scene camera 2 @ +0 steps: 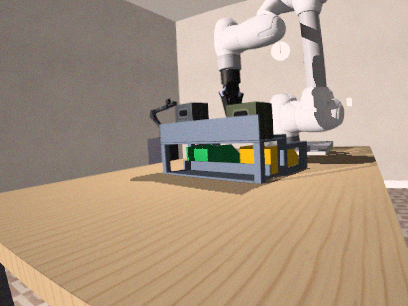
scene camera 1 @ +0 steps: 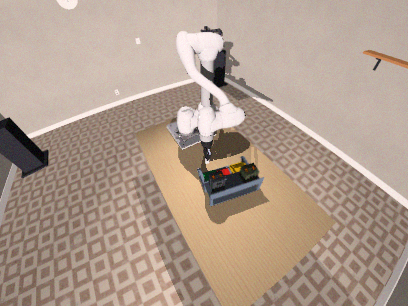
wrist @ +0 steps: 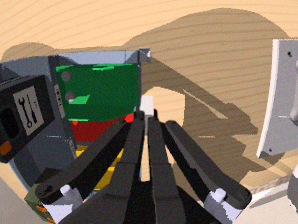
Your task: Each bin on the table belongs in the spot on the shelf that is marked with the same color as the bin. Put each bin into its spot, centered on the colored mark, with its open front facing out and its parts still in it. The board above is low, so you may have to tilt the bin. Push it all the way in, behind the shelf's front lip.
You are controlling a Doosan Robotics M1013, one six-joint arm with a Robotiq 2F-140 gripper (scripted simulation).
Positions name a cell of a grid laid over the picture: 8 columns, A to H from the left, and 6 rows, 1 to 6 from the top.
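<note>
The wrist view shows the gripper (wrist: D3), and it shows a red mark (wrist: C4) as well.
</note>
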